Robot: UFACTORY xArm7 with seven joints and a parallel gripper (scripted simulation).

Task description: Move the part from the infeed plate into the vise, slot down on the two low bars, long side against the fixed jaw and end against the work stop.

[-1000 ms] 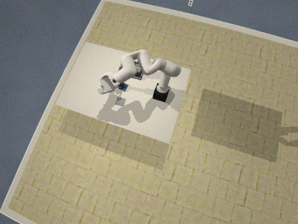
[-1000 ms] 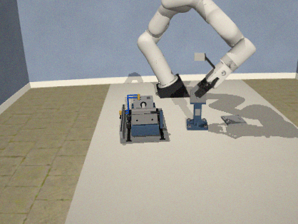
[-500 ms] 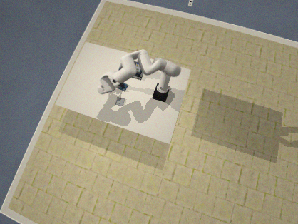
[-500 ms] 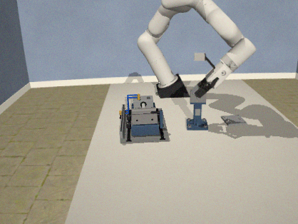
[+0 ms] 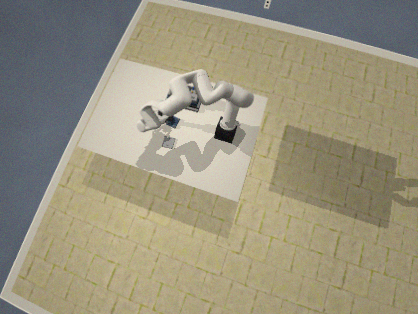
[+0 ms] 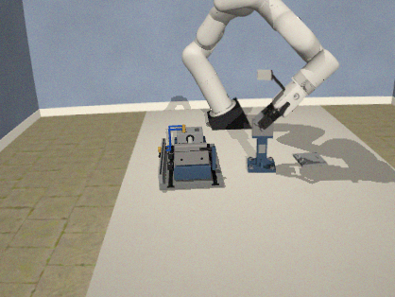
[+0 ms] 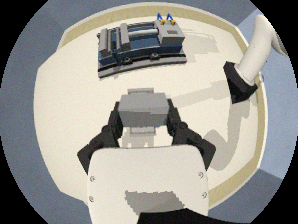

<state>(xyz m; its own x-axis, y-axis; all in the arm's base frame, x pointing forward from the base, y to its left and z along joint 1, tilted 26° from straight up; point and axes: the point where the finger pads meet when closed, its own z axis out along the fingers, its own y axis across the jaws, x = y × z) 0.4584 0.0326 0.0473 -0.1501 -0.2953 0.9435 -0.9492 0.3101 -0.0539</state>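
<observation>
My hand is 110 mm above the V-block post and 10 mm to the left of it. From my hand the other things lie so: part (10 mm to the right, 10 mm below); air cylinder (210 mm to the right, 150 mm behind, 90 mm below); infeed plate (180 mm to the left, 160 mm below).
</observation>
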